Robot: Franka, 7 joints.
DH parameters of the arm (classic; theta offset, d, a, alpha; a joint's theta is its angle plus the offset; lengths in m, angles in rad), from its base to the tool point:
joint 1: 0 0.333 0 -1.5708
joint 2: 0 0 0 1.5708
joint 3: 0 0.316 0.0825 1.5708
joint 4: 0 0 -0.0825 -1.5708
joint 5: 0 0.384 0 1.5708
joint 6: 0 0 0.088 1.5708
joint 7: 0 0.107 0 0
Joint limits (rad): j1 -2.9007..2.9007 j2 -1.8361..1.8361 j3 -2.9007..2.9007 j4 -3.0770..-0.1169 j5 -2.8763..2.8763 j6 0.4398..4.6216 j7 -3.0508..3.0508
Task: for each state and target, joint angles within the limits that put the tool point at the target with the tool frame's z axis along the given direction. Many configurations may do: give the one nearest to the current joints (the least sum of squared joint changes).
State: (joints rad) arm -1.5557 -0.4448 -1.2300 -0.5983 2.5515 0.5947 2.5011
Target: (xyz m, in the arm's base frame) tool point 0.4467 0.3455 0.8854 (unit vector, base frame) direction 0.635 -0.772 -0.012
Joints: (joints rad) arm -2.3567 -0.8310 -1.1437 -0.1186 2.6507 1.3866 2.5011
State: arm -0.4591 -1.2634 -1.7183 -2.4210 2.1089 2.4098 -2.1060
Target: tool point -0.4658 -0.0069 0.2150 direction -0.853 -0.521 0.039
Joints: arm -1.4758 -0.9901 -1.8197 -2.4478 2.2567 2.4633 -2.1060
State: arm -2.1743 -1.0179 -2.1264 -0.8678 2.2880 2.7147 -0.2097
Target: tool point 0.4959 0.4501 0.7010 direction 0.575 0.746 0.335
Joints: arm -2.8373 -0.3276 -2.5384 -1.1540 2.6870 2.9335 -0.2097
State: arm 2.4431 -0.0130 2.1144 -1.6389 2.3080 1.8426 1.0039
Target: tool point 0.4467 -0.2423 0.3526 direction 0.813 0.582 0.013
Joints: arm 2.9007 -0.0446 2.7079 -2.3617 1.7974 1.7317 1.0039
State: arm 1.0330 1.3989 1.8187 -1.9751 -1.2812 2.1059 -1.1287
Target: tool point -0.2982 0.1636 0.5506 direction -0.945 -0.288 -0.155
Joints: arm 0.8729 1.8137 2.0706 -2.6884 -1.4635 2.5370 -1.1287
